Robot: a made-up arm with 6 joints. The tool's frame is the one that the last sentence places. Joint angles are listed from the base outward.
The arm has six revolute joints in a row. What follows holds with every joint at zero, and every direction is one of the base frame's. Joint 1 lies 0.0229 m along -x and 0.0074 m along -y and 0.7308 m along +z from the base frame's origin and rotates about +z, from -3.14 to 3.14 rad. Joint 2 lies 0.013 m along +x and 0.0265 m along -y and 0.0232 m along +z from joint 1 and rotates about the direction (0, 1, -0.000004), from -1.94 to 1.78 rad. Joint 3 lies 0.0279 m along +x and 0.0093 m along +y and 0.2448 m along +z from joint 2 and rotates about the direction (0, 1, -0.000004), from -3.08 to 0.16 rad. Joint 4 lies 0.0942 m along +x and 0.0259 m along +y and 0.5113 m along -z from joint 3 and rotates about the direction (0, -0.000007, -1), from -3.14 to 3.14 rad. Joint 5 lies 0.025 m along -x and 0.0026 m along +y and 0.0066 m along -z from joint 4 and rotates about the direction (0, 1, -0.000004), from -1.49 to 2.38 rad. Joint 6 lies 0.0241 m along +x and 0.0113 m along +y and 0.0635 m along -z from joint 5 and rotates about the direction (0, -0.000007, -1), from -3.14 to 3.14 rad. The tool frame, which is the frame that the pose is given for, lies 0.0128 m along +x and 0.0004 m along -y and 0.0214 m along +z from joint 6; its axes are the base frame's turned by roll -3.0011, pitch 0.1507 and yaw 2.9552 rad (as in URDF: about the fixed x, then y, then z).
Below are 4 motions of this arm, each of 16 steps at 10 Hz.
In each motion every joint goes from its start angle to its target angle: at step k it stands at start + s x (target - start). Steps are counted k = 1, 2, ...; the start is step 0. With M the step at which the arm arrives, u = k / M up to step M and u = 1 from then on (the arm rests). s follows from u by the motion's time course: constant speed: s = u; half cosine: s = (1 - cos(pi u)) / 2; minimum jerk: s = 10 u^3 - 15 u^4 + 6 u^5.
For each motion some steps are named. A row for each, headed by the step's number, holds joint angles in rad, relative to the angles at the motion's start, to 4 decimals.
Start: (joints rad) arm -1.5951 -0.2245 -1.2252 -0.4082 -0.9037 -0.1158
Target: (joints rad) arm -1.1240 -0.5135 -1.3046 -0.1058 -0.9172 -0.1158
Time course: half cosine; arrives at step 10
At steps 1, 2, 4, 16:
1: 0.0115 -0.0071 -0.0019 0.0074 -0.0003 0.0000
2: 0.0450 -0.0276 -0.0076 0.0289 -0.0013 0.0000
4: 0.1628 -0.0998 -0.0274 0.1045 -0.0047 0.0000
16: 0.4711 -0.2890 -0.0794 0.3024 -0.0135 0.0000

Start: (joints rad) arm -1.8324 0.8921 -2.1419 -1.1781 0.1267 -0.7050
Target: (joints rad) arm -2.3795 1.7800 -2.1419 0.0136 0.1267 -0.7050
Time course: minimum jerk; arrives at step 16
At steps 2, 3, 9, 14, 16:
2: -0.0088 0.0143 0.0000 0.0191 0.0000 0.0000
3: -0.0267 0.0433 0.0000 0.0581 0.0000 0.0000
9: -0.3370 0.5469 0.0000 0.7341 0.0000 0.0000
14: -0.5383 0.8736 0.0000 1.1726 0.0000 0.0000
16: -0.5471 0.8879 0.0000 1.1917 0.0000 0.0000

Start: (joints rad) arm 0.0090 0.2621 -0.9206 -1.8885 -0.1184 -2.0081
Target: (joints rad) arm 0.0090 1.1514 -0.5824 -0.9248 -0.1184 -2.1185
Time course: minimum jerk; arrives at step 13
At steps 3, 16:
3: 0.0000 0.0750 0.0285 0.0812 0.0000 -0.0093
16: 0.0000 0.8893 0.3382 0.9637 0.0000 -0.1104

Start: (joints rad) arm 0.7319 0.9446 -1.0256 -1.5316 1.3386 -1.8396
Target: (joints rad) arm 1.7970 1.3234 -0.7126 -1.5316 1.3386 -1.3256
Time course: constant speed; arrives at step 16
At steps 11, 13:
11: 0.7323 0.2604 0.2152 0.0000 0.0000 0.3534
13: 0.8654 0.3078 0.2543 0.0000 0.0000 0.4176

